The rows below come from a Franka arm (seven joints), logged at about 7 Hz.
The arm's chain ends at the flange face. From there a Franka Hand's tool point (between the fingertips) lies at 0.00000 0.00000 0.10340 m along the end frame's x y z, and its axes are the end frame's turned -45 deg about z.
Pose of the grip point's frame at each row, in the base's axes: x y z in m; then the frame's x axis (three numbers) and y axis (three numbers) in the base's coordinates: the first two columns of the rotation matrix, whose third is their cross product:
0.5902, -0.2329, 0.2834, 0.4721, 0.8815, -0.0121, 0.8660, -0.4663, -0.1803
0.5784, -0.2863, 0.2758, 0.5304, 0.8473, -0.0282, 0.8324, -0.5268, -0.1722
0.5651, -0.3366, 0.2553, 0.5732, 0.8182, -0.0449, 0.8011, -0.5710, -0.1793
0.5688, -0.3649, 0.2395, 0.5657, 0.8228, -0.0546, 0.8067, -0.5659, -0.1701
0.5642, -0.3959, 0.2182, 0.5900, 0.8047, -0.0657, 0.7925, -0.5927, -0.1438
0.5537, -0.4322, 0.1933, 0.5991, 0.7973, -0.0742, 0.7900, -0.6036, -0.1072
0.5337, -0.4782, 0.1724, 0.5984, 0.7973, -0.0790, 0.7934, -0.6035, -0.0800
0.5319, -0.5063, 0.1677, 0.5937, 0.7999, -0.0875, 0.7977, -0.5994, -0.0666
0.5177, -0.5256, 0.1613, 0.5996, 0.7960, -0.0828, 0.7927, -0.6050, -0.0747
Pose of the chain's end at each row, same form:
0.6072, -0.2406, 0.3851, 0.9462, 0.2936, -0.1360, 0.2785, -0.9530, -0.1189
0.5950, -0.2933, 0.3776, 0.9636, 0.2266, -0.1417, 0.2135, -0.9716, -0.1018
0.5829, -0.3435, 0.3569, 0.9718, 0.1748, -0.1585, 0.1611, -0.9823, -0.0950
0.5865, -0.3703, 0.3412, 0.9704, 0.1817, -0.1589, 0.1704, -0.9820, -0.0817
0.5802, -0.3993, 0.3203, 0.9776, 0.1499, -0.1481, 0.1432, -0.9881, -0.0552
0.5672, -0.4328, 0.2958, 0.9822, 0.1370, -0.1283, 0.1350, -0.9906, -0.0233
0.5452, -0.4767, 0.2751, 0.9842, 0.1370, -0.1124, 0.1379, -0.9905, -0.0007
0.5428, -0.5032, 0.2705, 0.9839, 0.1418, -0.1090, 0.1442, -0.9895, 0.0148
0.5290, -0.5234, 0.2641, 0.9845, 0.1351, -0.1114, 0.1365, -0.9907, 0.0057

